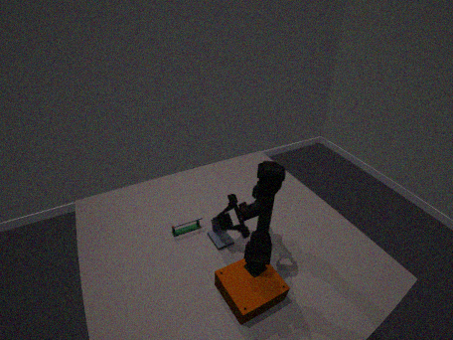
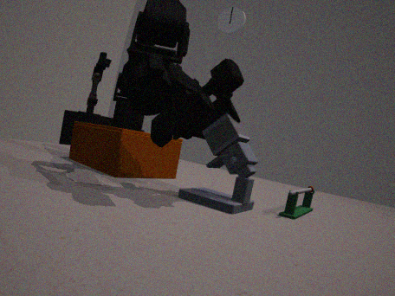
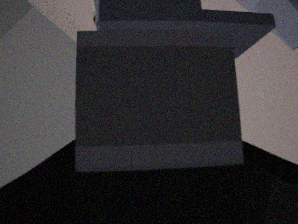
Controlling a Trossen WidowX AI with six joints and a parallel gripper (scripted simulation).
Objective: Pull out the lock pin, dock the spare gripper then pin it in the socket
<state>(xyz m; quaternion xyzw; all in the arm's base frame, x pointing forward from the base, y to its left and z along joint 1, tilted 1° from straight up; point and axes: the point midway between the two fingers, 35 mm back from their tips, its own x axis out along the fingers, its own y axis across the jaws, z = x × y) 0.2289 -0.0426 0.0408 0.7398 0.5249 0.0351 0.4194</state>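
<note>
Right now the spare gripper is 20 mm to the right of my gripper tip, 10 mm below it and 10 mm ahead of it. Round my gripper tip: grey mount 80 mm below, 30 mm ahead, 20 mm to the right; then green cradle 150 mm ahead, 110 mm below, 80 mm to the left.
</note>
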